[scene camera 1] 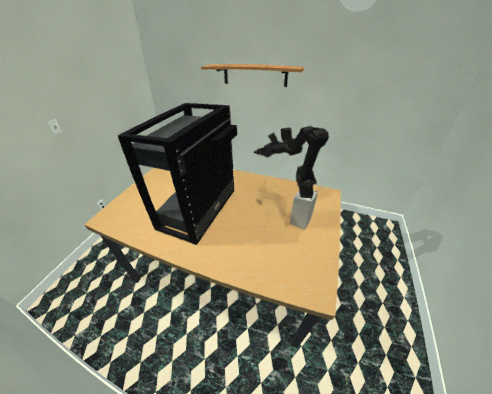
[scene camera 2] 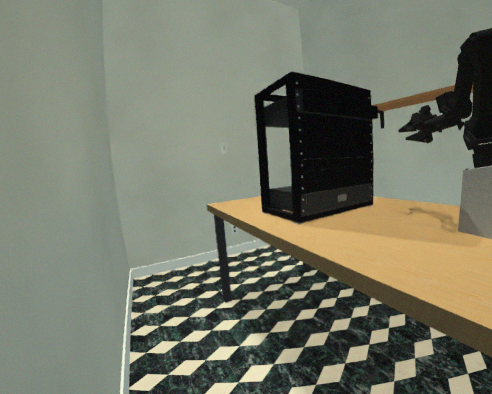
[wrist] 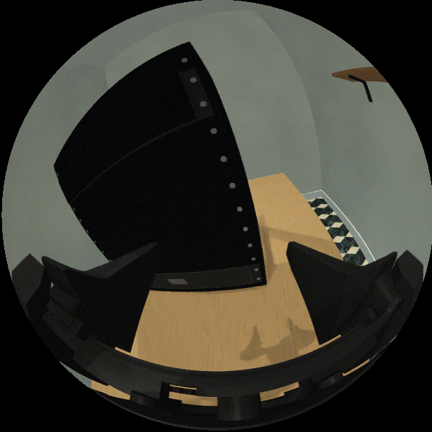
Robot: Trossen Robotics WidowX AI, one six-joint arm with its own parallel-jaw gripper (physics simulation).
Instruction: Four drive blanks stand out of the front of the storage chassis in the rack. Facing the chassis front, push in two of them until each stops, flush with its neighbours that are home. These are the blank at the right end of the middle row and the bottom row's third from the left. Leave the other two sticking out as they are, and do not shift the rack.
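Seen in the pictures: gripper, fingertip midpoint: (scene camera 1: 255,151) (scene camera 2: 402,135); arm's base, link origin: (scene camera 1: 306,194) (scene camera 2: 490,166).
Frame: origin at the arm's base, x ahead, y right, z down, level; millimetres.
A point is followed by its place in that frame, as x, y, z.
The black rack (scene camera 1: 186,200) {466, -380, -99} (scene camera 2: 296,150) {468, -391, -81} (wrist: 231,160) stands upright on the table. The chassis front (scene camera 1: 207,167) {474, -182, -153} (scene camera 2: 335,140) {475, -176, -120} (wrist: 150,200) is so dark that separate drive blanks, their rows and how far each stands out cannot be told. A thin lighter seam crosses the front low down in the scene camera 2 view. My gripper (scene camera 1: 257,151) {336, 104, -134} (scene camera 2: 403,135) {336, 104, -134} (wrist: 224,250) is open and empty. It is in the air in front of the rack, apart from it. In the wrist view its left finger covers the lower left of the front.
A dark block (scene camera 1: 228,132) {432, -25, -281} (scene camera 2: 375,111) {435, 59, -255} juts out high at the rack's far side. A grey panel (scene camera 2: 320,199) {469, -277, 121} (wrist: 215,278) with a pale label spans the rack's bottom. The arm stands on a grey pedestal (scene camera 1: 303,212) {-6, -51, 84} (scene camera 2: 477,200) {13, -48, 100} on the wooden table (scene camera 1: 270,260) {79, -320, 208} (scene camera 2: 390,240) {157, -280, 208} (wrist: 200,325). A wall shelf (scene camera 1: 252,67) hangs behind.
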